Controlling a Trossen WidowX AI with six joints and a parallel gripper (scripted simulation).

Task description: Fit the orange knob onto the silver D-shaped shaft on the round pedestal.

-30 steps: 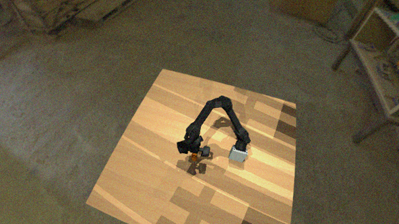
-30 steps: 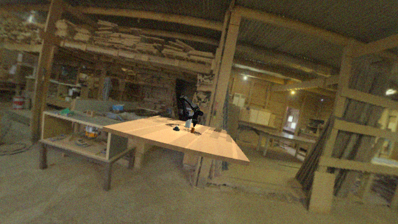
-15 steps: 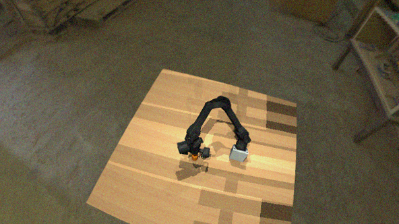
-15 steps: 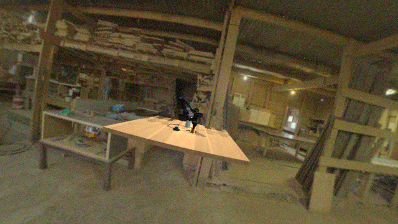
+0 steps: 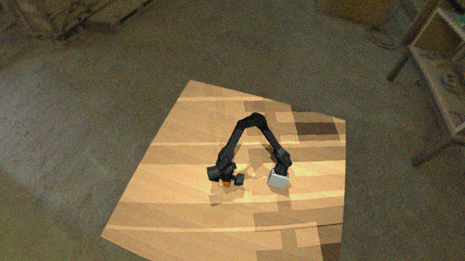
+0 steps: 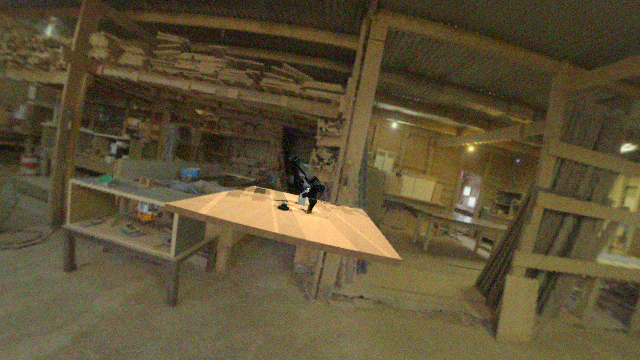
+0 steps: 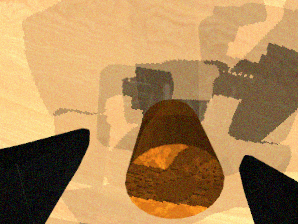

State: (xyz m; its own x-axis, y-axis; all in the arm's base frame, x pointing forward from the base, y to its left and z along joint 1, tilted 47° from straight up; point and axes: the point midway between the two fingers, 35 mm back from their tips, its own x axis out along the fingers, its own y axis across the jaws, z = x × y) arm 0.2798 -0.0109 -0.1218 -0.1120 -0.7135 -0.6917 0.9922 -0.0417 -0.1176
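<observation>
Right now the orange knob is 10 mm above my gripper tip. Also, from my gripper tip: dark pedestal 40 mm ahead, 200 mm to the right.
</observation>
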